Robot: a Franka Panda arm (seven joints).
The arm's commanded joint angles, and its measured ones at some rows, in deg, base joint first. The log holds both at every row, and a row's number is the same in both.
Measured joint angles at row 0:
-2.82, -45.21, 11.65, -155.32, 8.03, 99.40, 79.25
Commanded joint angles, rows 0 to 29:
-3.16, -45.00, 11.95, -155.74, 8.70, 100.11, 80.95
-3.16, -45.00, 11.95, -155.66, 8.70, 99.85, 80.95
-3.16, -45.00, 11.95, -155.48, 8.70, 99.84, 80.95
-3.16, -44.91, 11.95, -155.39, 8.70, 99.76, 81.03
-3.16, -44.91, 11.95, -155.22, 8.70, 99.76, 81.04
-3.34, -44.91, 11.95, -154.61, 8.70, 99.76, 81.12
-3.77, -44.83, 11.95, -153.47, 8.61, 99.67, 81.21
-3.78, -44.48, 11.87, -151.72, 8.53, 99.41, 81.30
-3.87, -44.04, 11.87, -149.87, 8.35, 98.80, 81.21
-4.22, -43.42, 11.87, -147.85, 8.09, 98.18, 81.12
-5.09, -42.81, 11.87, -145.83, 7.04, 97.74, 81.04
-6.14, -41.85, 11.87, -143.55, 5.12, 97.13, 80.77
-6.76, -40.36, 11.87, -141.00, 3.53, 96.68, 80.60
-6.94, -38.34, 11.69, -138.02, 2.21, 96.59, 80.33
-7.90, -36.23, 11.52, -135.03, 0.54, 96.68, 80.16
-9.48, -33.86, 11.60, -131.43, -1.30, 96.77, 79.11
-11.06, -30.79, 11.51, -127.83, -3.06, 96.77, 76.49
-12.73, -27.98, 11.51, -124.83, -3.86, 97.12, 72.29
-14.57, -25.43, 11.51, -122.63, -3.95, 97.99, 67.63
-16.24, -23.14, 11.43, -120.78, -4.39, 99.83, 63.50
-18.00, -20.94, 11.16, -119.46, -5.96, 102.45, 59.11
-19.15, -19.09, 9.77, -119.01, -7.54, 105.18, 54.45
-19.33, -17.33, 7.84, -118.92, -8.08, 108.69, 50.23
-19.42, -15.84, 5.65, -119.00, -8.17, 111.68, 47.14
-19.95, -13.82, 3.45, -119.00, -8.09, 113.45, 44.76
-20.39, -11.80, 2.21, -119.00, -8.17, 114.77, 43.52
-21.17, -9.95, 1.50, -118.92, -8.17, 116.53, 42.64
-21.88, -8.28, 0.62, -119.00, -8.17, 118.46, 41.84
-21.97, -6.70, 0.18, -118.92, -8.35, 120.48, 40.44
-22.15, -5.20, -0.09, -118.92, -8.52, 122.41, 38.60
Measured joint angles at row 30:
-21.48, -10.02, 0.32, -120.63, -7.17, 118.03, 42.12
